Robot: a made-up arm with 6 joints. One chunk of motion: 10 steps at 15 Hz.
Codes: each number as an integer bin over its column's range. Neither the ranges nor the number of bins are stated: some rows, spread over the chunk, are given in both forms.
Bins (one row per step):
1: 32 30 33 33 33 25
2: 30 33 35 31 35 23
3: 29 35 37 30 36 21
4: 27 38 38 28 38 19
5: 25 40 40 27 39 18
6: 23 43 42 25 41 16
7: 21 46 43 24 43 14
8: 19 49 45 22 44 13
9: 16 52 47 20 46 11
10: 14 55 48 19 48 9
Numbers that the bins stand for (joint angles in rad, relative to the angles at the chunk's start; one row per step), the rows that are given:
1: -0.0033 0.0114 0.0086 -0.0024 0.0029 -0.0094
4: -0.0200 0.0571 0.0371 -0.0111 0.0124 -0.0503
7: -0.0400 0.1029 0.0657 -0.0181 0.0219 -0.0844
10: -0.0633 0.1543 0.0943 -0.0268 0.0314 -0.1186
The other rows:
2: -0.0100 0.0286 0.0200 -0.0059 0.0067 -0.0230
3: -0.0133 0.0400 0.0314 -0.0076 0.0086 -0.0367
5: -0.0267 0.0686 0.0486 -0.0129 0.0143 -0.0571
6: -0.0333 0.0857 0.0600 -0.0163 0.0181 -0.0708
8: -0.0467 0.1200 0.0771 -0.0216 0.0238 -0.0913
9: -0.0567 0.1371 0.0886 -0.0251 0.0276 -0.1049

